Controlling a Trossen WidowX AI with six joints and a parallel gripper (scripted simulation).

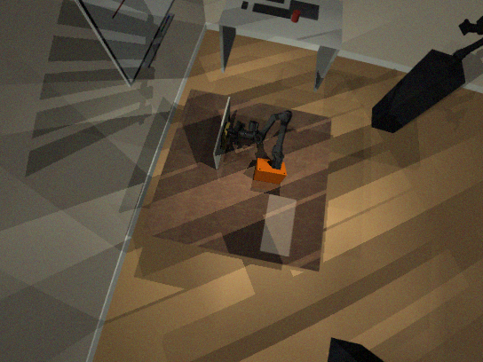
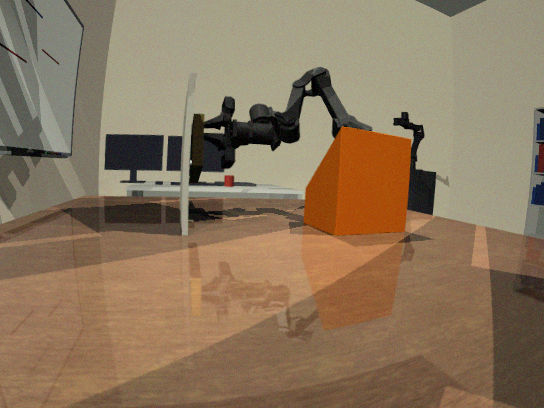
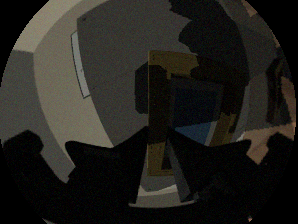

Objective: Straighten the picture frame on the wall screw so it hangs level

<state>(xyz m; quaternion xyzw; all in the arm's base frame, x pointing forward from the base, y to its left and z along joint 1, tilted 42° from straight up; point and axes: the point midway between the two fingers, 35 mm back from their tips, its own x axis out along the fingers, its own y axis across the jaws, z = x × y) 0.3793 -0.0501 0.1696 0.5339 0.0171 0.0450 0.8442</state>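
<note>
Now: the picture frame 50 mm below my gripper tip and 10 mm to the left of it. Also, from my gripper tip: wall panel: 70 mm below, 20 mm ahead.
</note>
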